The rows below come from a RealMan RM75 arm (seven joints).
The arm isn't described. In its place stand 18 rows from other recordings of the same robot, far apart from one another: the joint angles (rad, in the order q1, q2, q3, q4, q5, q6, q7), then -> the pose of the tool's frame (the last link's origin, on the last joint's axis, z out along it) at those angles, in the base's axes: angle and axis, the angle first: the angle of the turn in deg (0 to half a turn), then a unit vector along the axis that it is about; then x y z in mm.
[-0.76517 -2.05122 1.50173 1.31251 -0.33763 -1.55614 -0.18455] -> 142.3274, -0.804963, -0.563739, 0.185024, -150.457, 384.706, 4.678
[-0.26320 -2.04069 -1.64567 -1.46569 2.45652 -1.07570 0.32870] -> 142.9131, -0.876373, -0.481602, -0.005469, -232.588, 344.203, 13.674
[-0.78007 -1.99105 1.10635 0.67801 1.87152 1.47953 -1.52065] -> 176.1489, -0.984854, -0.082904, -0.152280, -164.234, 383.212, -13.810
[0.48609 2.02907 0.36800 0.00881 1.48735 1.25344 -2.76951] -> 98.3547, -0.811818, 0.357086, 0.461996, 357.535, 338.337, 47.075
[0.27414 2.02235 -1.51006 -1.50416 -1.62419 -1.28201 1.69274] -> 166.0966, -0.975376, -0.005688, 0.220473, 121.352, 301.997, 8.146
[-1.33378 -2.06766 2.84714 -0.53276 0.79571 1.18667 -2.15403] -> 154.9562, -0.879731, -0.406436, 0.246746, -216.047, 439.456, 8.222
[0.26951 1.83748 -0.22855 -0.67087 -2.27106 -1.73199 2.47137] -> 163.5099, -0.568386, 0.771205, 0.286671, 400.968, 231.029, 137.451
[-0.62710 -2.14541 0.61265 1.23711 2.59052 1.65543 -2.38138] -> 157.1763, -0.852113, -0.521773, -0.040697, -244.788, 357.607, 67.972
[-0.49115 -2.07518 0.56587 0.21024 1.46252 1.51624 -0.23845] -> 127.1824, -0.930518, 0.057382, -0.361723, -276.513, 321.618, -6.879
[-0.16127 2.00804 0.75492 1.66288 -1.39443 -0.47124 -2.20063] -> 108.1681, -0.999788, 0.018001, 0.009949, 171.578, 254.180, -42.579
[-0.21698 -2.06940 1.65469 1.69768 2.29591 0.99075 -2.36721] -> 146.2577, -0.981485, -0.178973, -0.068237, -140.581, 326.019, -3.056
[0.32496 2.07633 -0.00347 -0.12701 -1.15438 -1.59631 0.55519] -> 91.3521, -0.720622, 0.289976, 0.629776, 372.000, 264.556, 93.983
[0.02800 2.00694 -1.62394 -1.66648 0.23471 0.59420 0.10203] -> 111.9170, -0.864008, 0.490529, 0.113455, 249.380, 340.949, 79.560
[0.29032 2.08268 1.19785 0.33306 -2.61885 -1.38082 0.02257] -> 95.5657, -0.853054, 0.165003, 0.495048, 306.524, 306.336, 20.834
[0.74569 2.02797 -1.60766 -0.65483 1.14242 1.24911 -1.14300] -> 178.1461, 0.967943, -0.237896, 0.080574, 211.647, 339.707, -92.310
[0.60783 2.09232 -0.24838 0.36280 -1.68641 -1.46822 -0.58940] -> 121.7310, -0.919760, -0.210872, 0.331021, 210.143, 285.696, -99.146
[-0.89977 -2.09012 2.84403 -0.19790 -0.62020 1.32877 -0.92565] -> 153.0830, -0.920348, -0.165170, -0.354513, -192.891, 397.821, -48.634
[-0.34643 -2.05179 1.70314 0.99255 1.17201 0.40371 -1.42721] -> 132.9432, -0.933989, -0.272429, -0.231187, -216.332, 385.631, -36.780
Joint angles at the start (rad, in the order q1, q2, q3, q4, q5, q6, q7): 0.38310, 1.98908, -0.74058, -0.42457, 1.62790, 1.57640, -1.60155
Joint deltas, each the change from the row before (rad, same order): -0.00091, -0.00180, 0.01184, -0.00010, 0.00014, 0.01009, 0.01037; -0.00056, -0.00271, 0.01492, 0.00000, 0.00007, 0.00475, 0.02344; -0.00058, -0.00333, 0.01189, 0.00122, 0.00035, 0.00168, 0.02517; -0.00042, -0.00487, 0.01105, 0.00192, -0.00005, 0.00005, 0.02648; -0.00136, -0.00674, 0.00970, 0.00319, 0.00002, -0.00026, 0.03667; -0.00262, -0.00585, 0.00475, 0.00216, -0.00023, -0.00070, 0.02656; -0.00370, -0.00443, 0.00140, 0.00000, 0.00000, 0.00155, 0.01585; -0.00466, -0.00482, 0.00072, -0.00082, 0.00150, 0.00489, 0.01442; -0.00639, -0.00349, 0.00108, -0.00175, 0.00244, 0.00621, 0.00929; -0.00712, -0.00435, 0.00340, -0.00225, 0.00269, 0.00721, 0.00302; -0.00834, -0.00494, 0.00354, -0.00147, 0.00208, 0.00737, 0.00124; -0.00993, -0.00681, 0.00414, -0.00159, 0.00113, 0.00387, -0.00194; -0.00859, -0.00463, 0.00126, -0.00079, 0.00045, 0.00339, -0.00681
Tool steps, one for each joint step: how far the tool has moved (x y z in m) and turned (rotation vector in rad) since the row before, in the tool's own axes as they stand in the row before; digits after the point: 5 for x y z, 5 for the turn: -0.00199, 0.00037, -0.00186, -0.00319, -0.01058, 0.00900; -0.00272, -0.00067, -0.00226, 0.00347, -0.01290, 0.02104; -0.00231, -0.00097, -0.00217, 0.00542, -0.01040, 0.02357; -0.00257, -0.00132, -0.00245, 0.00720, -0.00904, 0.02427; -0.00259, -0.00155, -0.00317, 0.00858, -0.00783, 0.03476; -0.00158, -0.00126, -0.00294, 0.00772, -0.00358, 0.02520; -0.00086, -0.00062, -0.00264, 0.00440, -0.00089, 0.01418; -0.00101, -0.00016, -0.00303, 0.00165, -0.00137, 0.01211; -0.00053, 0.00009, -0.00334, 0.00092, -0.00297, 0.00797; -0.00111, 0.00007, -0.00403, 0.00153, -0.00520, 0.00069; -0.00083, -0.00007, -0.00465, 0.00289, -0.00480, -0.00021; -0.00119, -0.00085, -0.00578, 0.00901, -0.00483, -0.00426; -0.00007, -0.00058, -0.00449, 0.00659, -0.00162, -0.00703
